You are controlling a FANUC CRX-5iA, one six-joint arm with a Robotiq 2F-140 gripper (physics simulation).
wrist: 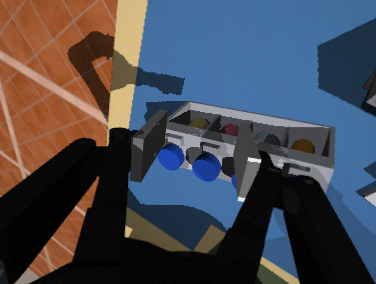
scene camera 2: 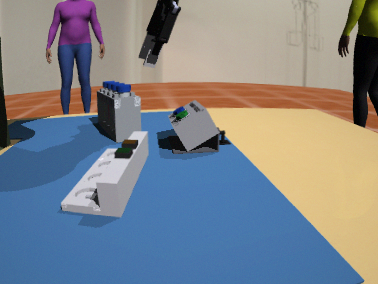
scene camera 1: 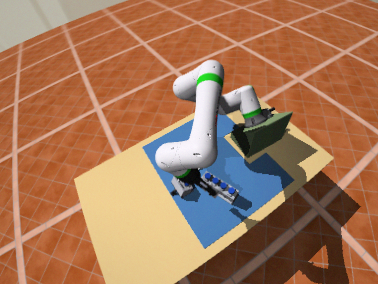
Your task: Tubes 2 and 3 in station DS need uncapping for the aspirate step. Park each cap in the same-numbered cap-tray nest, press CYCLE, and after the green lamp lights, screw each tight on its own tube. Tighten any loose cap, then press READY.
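Frame: origin at the arm's base, x ahead, y left, z up, level; metres.
Seen in the pictures: gripper, fingertip midpoint: (wrist: 201, 133) (scene camera 2: 146, 62); arm's base at its link origin: (scene camera 1: 256, 123).
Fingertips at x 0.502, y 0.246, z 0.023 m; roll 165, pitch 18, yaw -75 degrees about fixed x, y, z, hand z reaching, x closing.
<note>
Offsets run from my fingertips to a thing's top centre. "spot": to the spot under its first point. Level surfaces: height alone.
The grey rack of station DS {0.077 m back, 0.041 m right, 0.066 m down} (scene camera 1: 229, 196) (scene camera 2: 127, 117) (wrist: 312, 171) stands upright and holds tubes with blue caps (scene camera 1: 223, 185) (scene camera 2: 117, 87) in a row. In the wrist view, two blue caps {0.107 m back, 0.031 m left, 0.048 m down} (wrist: 171, 157) {0.087 m back, 0.017 m right, 0.048 m down} (wrist: 206, 166) show between the fingers; a third is partly behind the right finger. My gripper (scene camera 1: 207, 189) (scene camera 2: 148, 57) (wrist: 201, 133) is part open and empty, above the rack. The white cap tray {0.042 m back, 0.339 m right, 0.116 m down} (scene camera 2: 122, 185) lies nearest scene camera 2; no cap shows in its visible nests. It bears a dark green block {spot: 0.016 m back, 0.371 m right, 0.117 m down} (scene camera 2: 123, 152) and an amber-brown block {spot: 0.010 m back, 0.331 m right, 0.117 m down} (scene camera 2: 130, 143). Tube numbers cannot be read.
A tilted grey box {0.100 m ahead, 0.174 m right, 0.085 m down} (scene camera 2: 195, 130) (scene camera 1: 182, 187) has a blue button {0.077 m ahead, 0.153 m right, 0.095 m down} (scene camera 2: 178, 110) and a green button {0.079 m ahead, 0.198 m right, 0.095 m down} (scene camera 2: 181, 116). A dark green angled panel (scene camera 1: 267, 135) stands by the arm's base. The blue mat {0.169 m down} (scene camera 1: 200, 225) (scene camera 2: 215, 215) lies on the tan table {0.172 m down} (scene camera 1: 110, 200). Two human figures stand beyond the table.
</note>
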